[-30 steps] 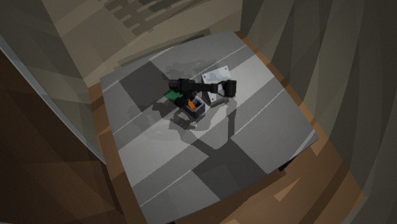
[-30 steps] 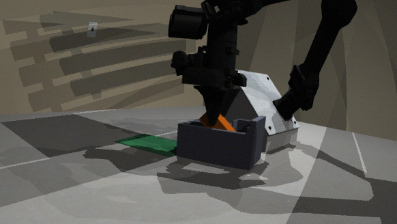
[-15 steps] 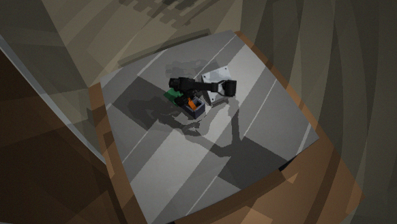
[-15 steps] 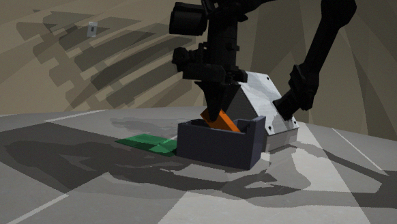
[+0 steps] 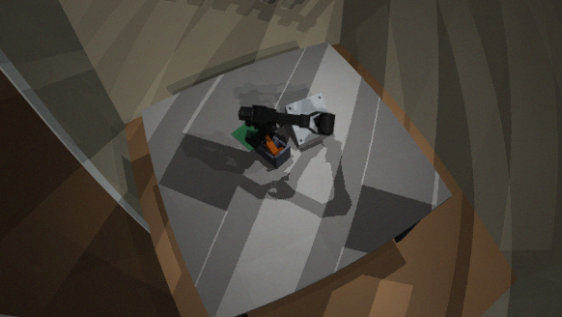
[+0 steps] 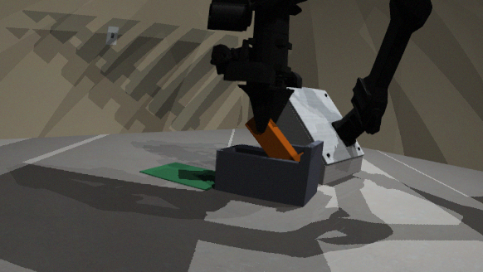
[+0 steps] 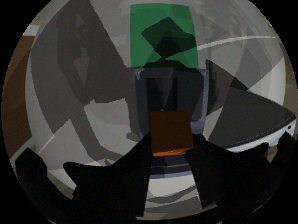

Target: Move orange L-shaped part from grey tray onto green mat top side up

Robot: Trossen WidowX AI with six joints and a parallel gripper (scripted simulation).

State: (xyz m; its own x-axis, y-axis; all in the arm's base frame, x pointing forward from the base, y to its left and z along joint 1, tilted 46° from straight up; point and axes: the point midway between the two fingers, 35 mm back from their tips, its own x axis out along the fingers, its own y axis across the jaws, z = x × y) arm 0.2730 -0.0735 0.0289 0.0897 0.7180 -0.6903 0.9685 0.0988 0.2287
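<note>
My gripper tip is 140 mm to the left of the green mat, 110 mm above it and 20 mm short of it. Round my gripper tip: orange part (30 mm to the left, 30 mm below, 20 mm behind).
</note>
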